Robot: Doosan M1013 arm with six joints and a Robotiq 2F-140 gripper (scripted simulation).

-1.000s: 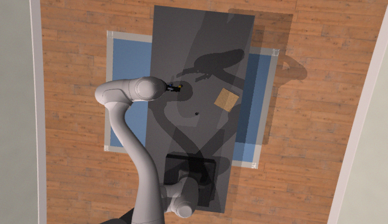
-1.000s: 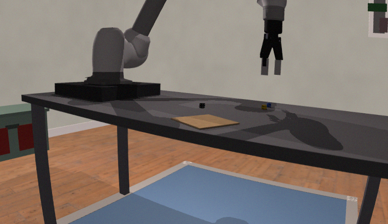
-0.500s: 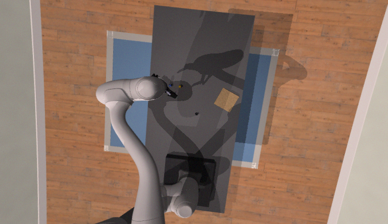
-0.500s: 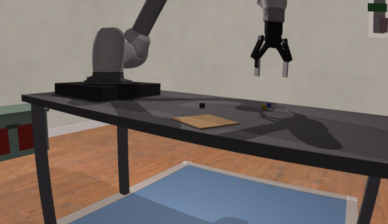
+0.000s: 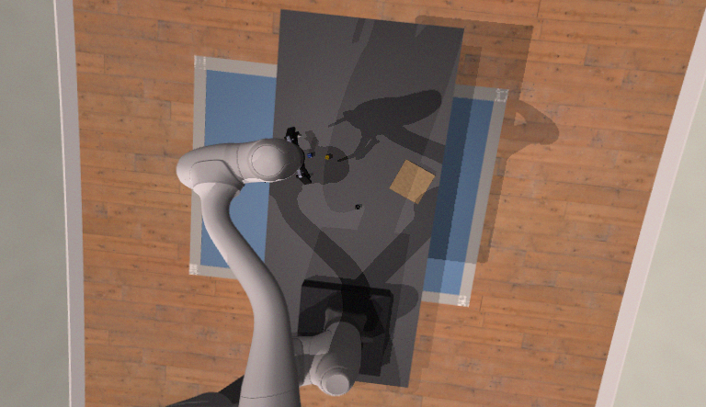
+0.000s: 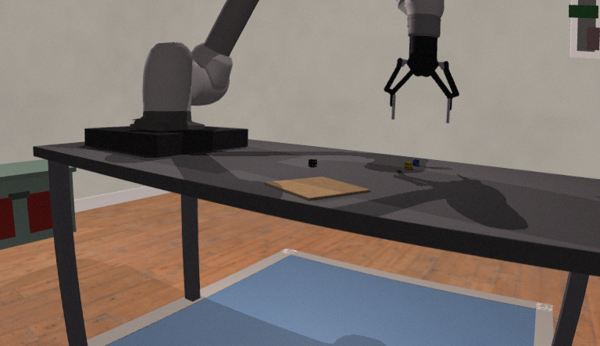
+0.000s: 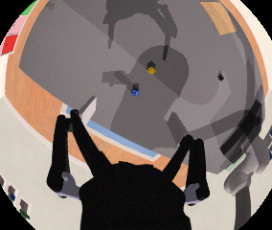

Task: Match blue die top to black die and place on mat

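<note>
My gripper is now 120 mm above the blue die. Round my hand: yellow die 120 mm below, 70 mm to the right; then tan mat 440 mm to the right, 130 mm below, 30 mm behind; then black die 240 mm to the right, 180 mm behind, 120 mm below.
</note>
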